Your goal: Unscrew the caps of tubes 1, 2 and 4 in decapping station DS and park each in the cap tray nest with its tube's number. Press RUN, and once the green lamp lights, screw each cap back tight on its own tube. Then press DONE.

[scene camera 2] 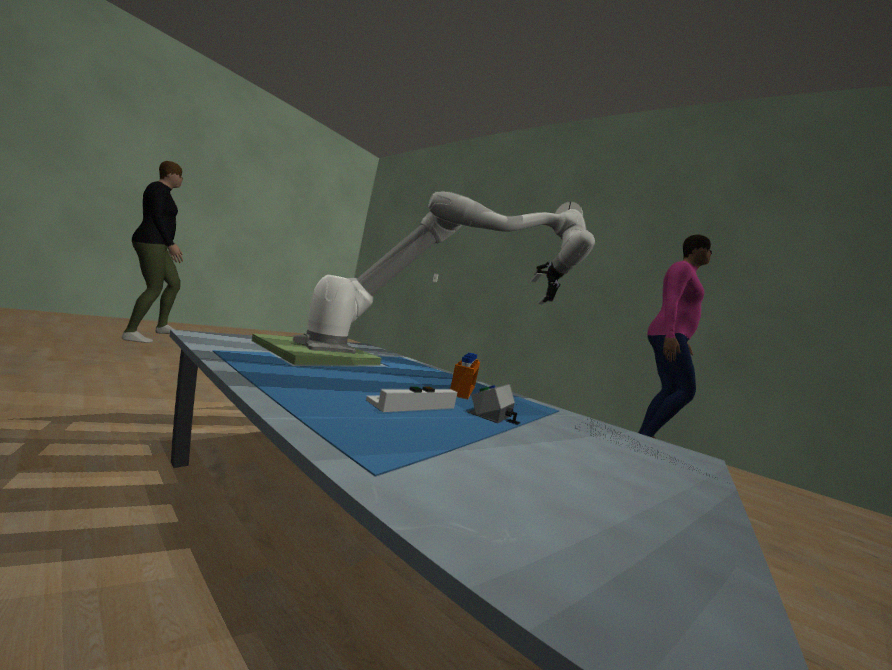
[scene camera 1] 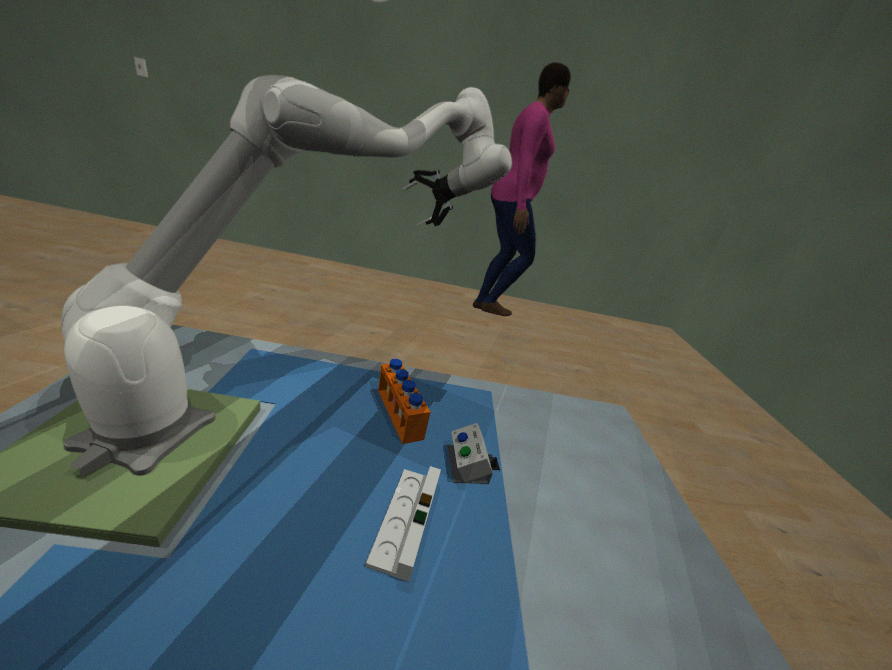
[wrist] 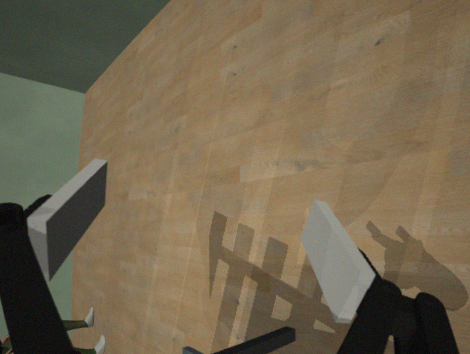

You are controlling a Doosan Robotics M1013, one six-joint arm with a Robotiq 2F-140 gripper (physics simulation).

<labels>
same spot on small grey button box: (scene camera 2: 486, 403) = (scene camera 1: 476, 471)
</labels>
